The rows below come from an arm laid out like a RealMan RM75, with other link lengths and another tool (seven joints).
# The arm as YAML. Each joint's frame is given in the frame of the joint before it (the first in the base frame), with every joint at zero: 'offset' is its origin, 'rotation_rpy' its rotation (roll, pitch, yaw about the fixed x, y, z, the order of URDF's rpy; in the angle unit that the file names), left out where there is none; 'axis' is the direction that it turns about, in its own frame. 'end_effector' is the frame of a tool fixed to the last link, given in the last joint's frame.
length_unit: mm
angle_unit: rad
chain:
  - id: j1
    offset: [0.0, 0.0, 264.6]
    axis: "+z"
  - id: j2
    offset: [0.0, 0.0, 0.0]
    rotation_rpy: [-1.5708, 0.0, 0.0]
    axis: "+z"
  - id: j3
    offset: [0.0, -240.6, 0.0]
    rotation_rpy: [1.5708, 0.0, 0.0]
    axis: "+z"
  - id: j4
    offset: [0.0, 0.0, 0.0]
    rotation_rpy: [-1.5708, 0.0, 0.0]
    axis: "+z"
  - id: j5
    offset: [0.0, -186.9, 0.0]
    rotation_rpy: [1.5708, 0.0, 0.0]
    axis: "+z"
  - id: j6
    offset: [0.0, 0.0, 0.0]
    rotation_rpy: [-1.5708, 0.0, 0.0]
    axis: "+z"
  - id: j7
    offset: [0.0, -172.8, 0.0]
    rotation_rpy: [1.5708, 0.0, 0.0]
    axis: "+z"
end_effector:
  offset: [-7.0, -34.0, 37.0]
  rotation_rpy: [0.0, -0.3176, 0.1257]
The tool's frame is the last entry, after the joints.
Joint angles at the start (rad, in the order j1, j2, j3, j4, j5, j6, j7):
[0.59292, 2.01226, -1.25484, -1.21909, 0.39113, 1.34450, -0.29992]
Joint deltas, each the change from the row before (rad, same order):
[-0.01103, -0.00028, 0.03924, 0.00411, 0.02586, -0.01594, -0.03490]
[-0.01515, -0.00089, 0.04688, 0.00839, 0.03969, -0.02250, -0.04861]
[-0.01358, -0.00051, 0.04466, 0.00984, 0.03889, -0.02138, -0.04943]
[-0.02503, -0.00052, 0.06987, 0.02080, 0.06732, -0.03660, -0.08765]
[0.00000, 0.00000, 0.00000, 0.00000, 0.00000, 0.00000, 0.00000]
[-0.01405, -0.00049, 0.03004, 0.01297, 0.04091, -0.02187, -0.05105]
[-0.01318, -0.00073, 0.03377, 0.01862, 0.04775, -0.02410, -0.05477]
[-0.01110, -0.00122, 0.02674, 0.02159, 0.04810, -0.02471, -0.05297]
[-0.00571, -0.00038, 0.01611, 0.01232, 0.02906, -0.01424, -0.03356]
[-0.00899, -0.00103, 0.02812, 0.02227, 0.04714, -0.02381, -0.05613]
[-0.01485, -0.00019, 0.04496, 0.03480, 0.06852, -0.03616, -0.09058]
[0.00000, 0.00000, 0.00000, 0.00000, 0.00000, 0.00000, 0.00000]
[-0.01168, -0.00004, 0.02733, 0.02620, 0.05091, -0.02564, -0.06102]
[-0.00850, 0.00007, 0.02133, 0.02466, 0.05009, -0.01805, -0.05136]
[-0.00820, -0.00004, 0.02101, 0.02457, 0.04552, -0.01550, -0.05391]
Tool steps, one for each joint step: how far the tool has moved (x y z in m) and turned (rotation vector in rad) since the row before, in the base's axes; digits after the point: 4 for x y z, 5 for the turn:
[0.0026, 0.0015, 0.0033, 0.01881, 0.03143, 0.00751]
[0.0033, 0.0018, 0.0036, 0.02299, 0.04115, 0.01326]
[0.0031, 0.0018, 0.0038, 0.02338, 0.03713, 0.01513]
[0.0065, 0.0018, 0.0064, 0.04082, 0.05536, 0.02680]
[0.0000, 0.0000, 0.0000, 0.00000, 0.00000, 0.00000]
[0.0029, 0.0010, 0.0028, 0.02094, 0.02592, 0.02033]
[0.0030, 0.0013, 0.0031, 0.02629, 0.03086, 0.01997]
[0.0024, 0.0015, 0.0023, 0.02470, 0.02724, 0.02059]
[0.0009, 0.0012, 0.0017, 0.01593, 0.01475, 0.01439]
[0.0024, 0.0018, 0.0037, 0.02952, 0.02226, 0.02125]
[0.0055, 0.0018, 0.0068, 0.05003, 0.02563, 0.02892]
[0.0000, 0.0000, 0.0000, 0.00000, 0.00000, 0.00000]
[0.0045, 0.0004, 0.0044, 0.03670, 0.01795, 0.01547]
[0.0026, 0.0003, 0.0028, 0.03021, 0.02136, 0.01358]
[0.0033, -0.0003, 0.0029, 0.02816, 0.01451, 0.01294]

